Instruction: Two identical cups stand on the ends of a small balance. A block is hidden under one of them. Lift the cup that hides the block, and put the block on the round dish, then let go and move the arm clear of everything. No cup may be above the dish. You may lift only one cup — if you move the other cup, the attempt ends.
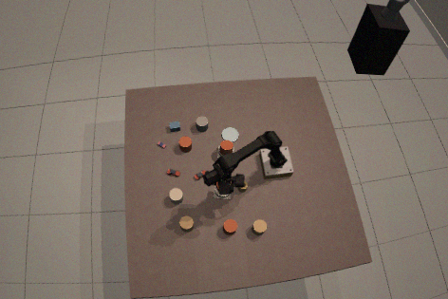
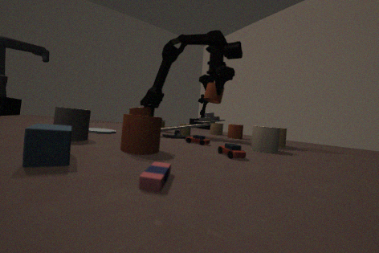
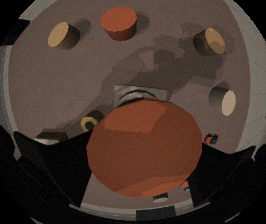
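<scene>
Now: gripper tip 390 mm to the left of the round dish, 170 mm above it and 70 mm past it. The rest, counted from my gripper tip: balance beam: 140 mm to the right, 130 mm below, 20 mm behind; yellow block: 150 mm below, 110 mm behind, 50 mm to the right.
</scene>
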